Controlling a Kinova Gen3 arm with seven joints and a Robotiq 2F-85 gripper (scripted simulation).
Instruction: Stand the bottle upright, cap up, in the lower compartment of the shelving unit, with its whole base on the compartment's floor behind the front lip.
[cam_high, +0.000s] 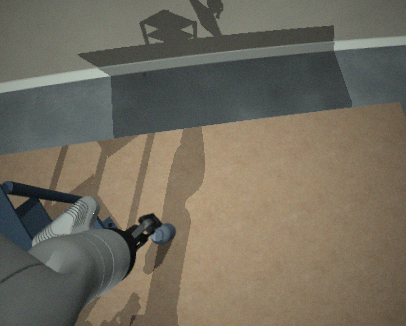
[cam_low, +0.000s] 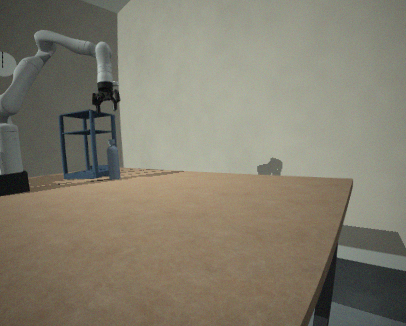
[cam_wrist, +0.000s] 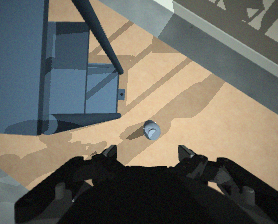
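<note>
My hand is 21 cm above the pale blue bottle and 2 cm to the left of it. The rest, counted from my hand: shelving unit: 27 cm to the left, 16 cm below, 5 cm ahead.
</note>
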